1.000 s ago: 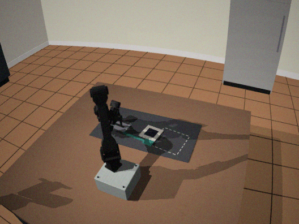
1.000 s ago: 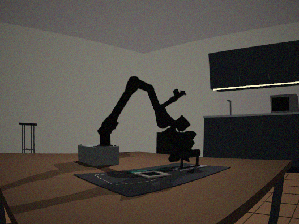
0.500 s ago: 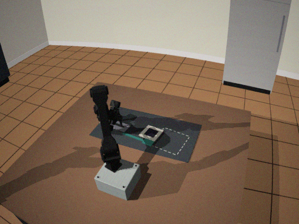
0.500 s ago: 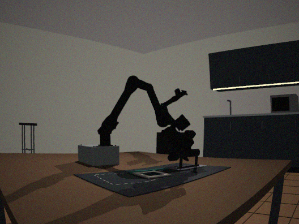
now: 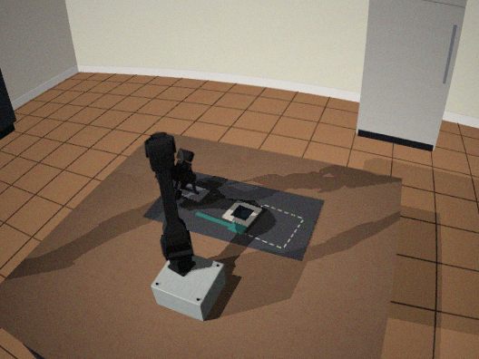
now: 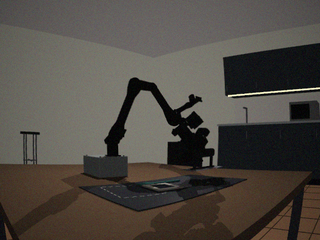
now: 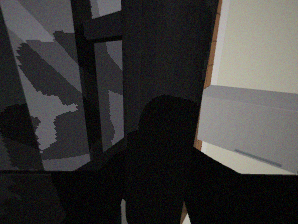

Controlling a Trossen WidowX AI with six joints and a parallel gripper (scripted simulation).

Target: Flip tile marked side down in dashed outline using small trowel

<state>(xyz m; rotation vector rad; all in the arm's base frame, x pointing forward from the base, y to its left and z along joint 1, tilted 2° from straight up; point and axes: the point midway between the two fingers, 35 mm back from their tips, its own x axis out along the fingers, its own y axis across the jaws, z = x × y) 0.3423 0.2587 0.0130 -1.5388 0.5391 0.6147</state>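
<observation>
Right now my gripper tip is 180 mm to the left of the dark mat, 120 mm above it and 20 mm short of it. From my gripper tip the other things lie so: teal trowel: 200 mm to the right, 100 mm below, 60 mm behind; tan square tile: 230 mm to the right, 100 mm below, 20 mm ahead.
</observation>
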